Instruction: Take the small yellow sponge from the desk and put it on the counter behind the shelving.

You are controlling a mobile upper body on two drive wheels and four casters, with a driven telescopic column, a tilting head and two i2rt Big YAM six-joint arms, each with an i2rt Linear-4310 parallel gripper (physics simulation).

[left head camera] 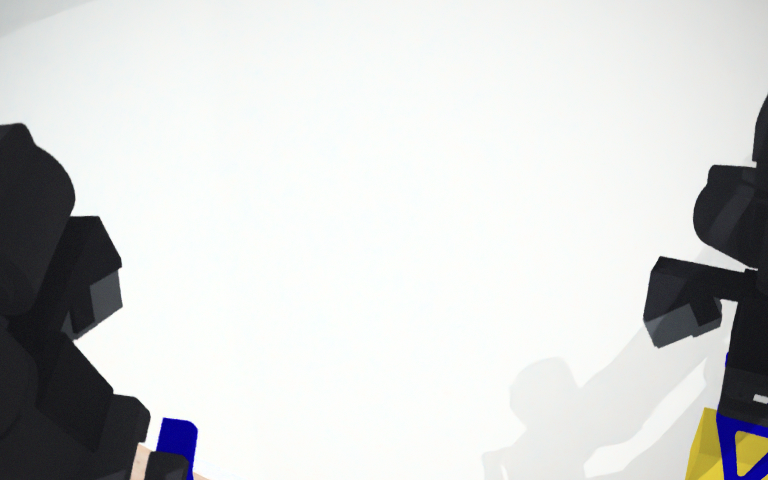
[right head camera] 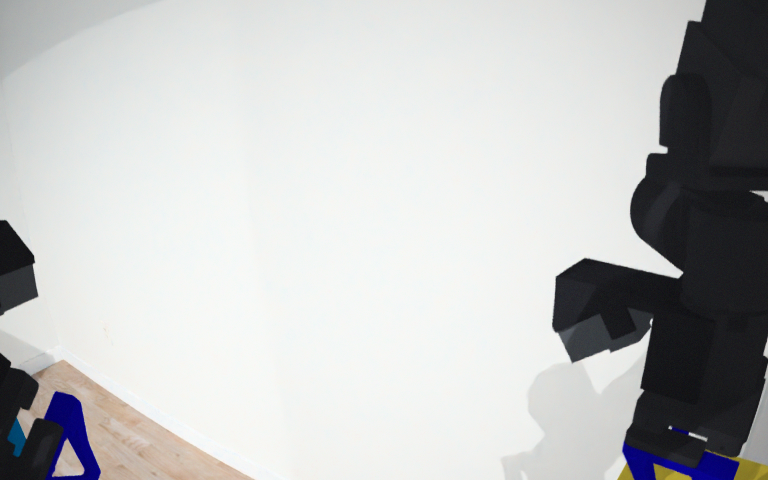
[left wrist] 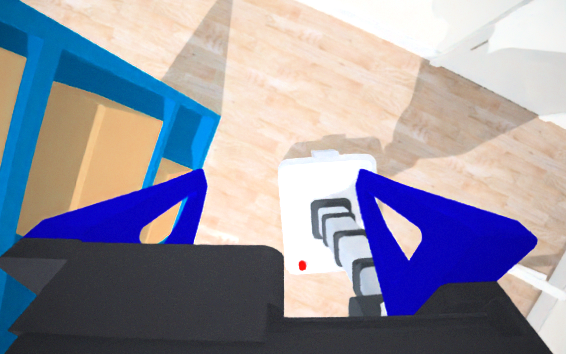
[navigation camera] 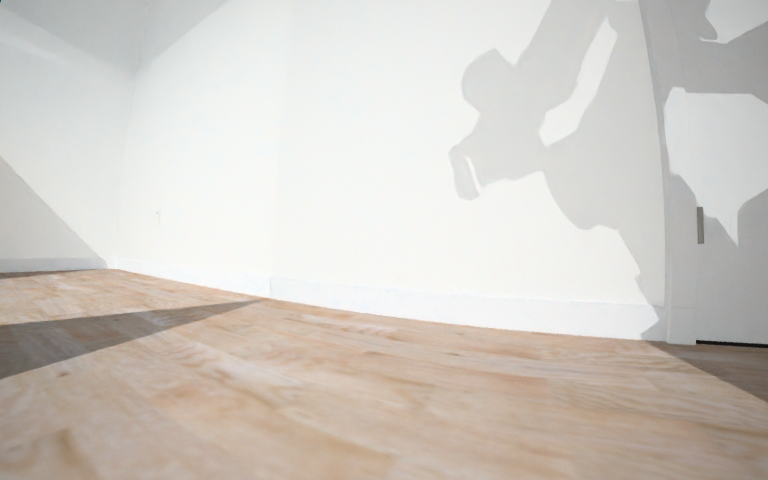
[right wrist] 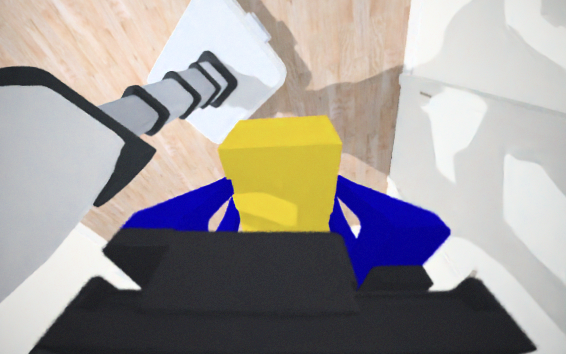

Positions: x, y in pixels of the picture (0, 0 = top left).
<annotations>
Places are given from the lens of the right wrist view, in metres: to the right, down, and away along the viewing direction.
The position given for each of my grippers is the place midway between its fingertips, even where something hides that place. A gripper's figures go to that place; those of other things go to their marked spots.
my right gripper (right wrist: 284, 176): 0.00, 0.00, 0.13
yellow sponge (right wrist: 284, 171): 0.00, 0.00, 0.09
</annotations>
